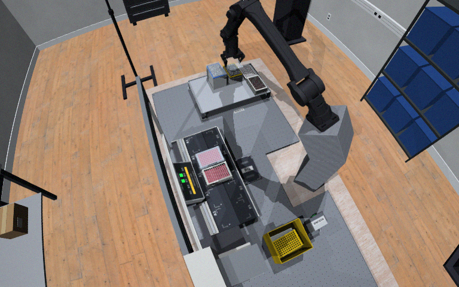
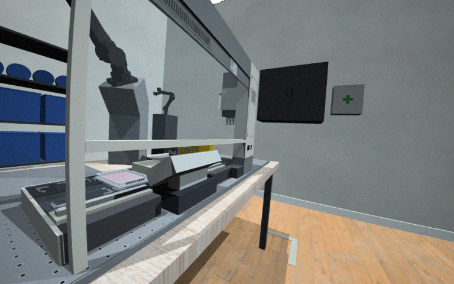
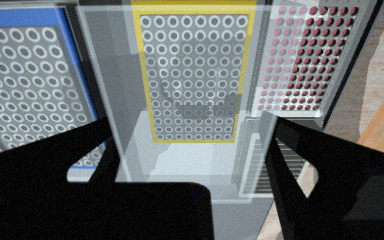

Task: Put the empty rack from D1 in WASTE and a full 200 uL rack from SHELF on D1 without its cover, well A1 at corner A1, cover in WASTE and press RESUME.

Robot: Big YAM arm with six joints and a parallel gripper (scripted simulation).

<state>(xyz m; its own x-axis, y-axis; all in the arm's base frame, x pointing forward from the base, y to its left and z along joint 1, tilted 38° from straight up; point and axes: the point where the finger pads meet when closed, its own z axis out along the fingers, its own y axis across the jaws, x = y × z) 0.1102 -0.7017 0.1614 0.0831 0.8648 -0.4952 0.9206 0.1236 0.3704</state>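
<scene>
My hand is 110 mm above the shelf unit, 60 mm to the right of it and 60 mm short of it. The rest, counted from my hand: shelf label 220 mm to the left, 170 mm below, 70 mm ahead; clear tip-rack cover 10 mm above; pink plate 450 mm to the left, 370 mm ahead, 120 mm below.
</scene>
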